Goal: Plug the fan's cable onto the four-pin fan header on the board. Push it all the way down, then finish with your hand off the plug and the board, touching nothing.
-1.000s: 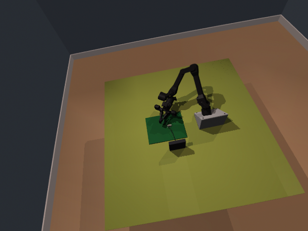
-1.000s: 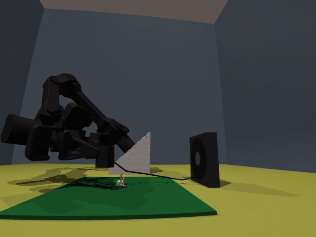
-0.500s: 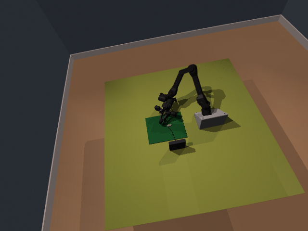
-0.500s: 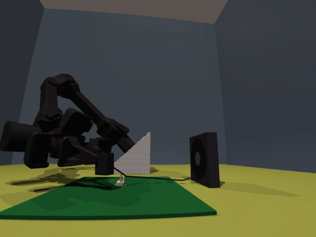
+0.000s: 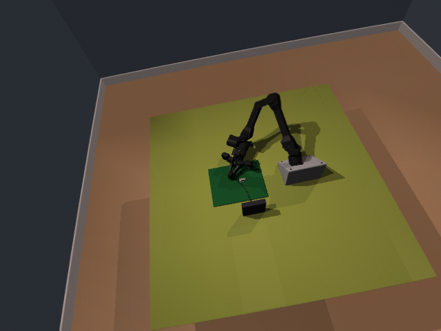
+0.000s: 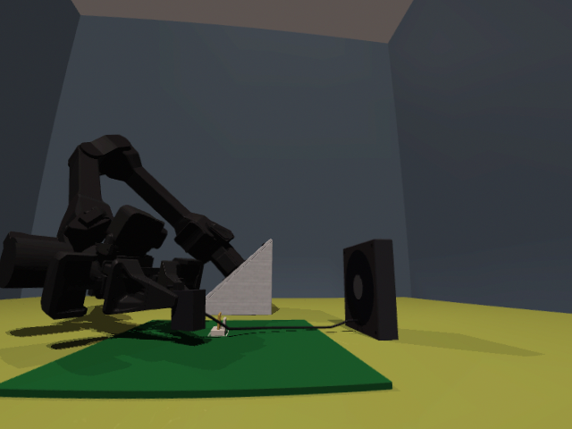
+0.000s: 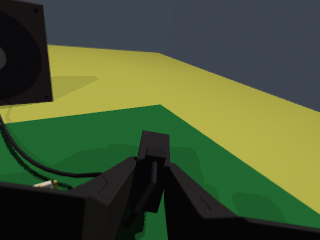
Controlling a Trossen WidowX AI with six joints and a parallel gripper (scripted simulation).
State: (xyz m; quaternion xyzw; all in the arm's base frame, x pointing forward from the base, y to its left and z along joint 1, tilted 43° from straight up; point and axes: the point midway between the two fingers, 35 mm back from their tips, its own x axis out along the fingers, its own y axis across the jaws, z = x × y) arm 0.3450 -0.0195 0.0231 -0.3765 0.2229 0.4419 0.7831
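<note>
Now: gripper tip 6 cm above the green board, 4 cm to the right of it and 3 cm past it. Also, from my gripper tip: black fan 21 cm to the left, 10 cm behind, 1 cm above; white four-pin header 6 cm behind, 5 cm below, 3 cm to the left; black plug 1 cm to the left, 1 cm below.
</note>
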